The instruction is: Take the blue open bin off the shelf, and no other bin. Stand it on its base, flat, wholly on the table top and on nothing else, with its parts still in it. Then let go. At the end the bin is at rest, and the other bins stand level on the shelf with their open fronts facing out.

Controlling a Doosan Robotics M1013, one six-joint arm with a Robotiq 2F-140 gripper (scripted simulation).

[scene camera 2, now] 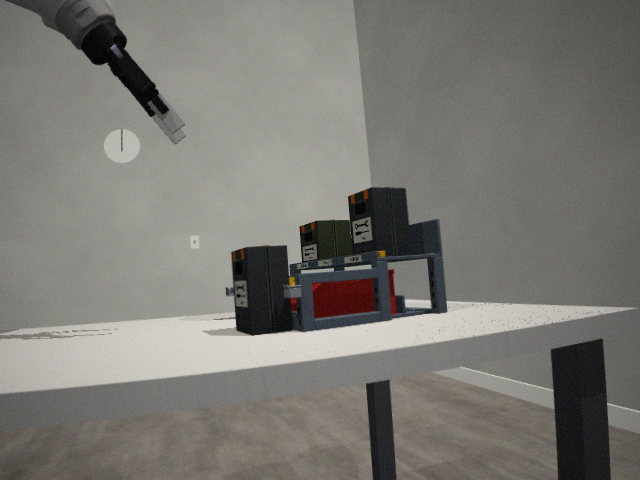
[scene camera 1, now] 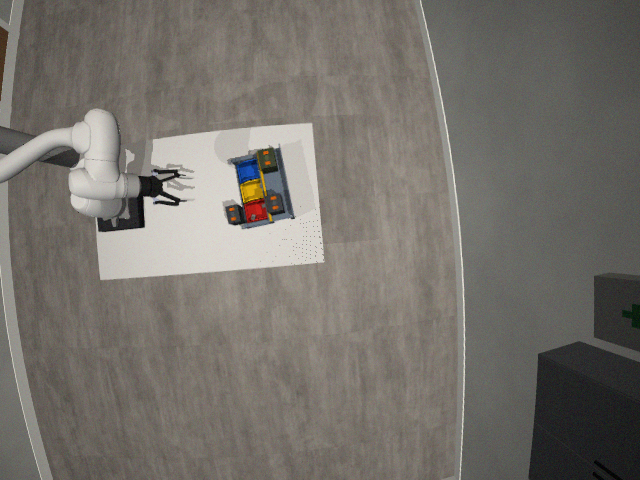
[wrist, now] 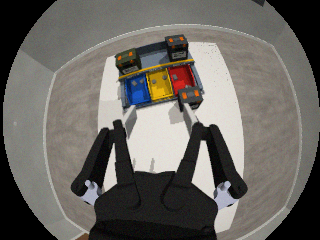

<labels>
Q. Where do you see a red bin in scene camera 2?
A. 330, 299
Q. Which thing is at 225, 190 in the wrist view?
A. My gripper.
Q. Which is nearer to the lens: the dark box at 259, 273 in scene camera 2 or the green box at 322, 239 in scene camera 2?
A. The dark box.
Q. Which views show my gripper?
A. Scene camera 2, scene camera 1 and the wrist view: all of them.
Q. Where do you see a dark box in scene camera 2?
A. At 379, 221
</labels>
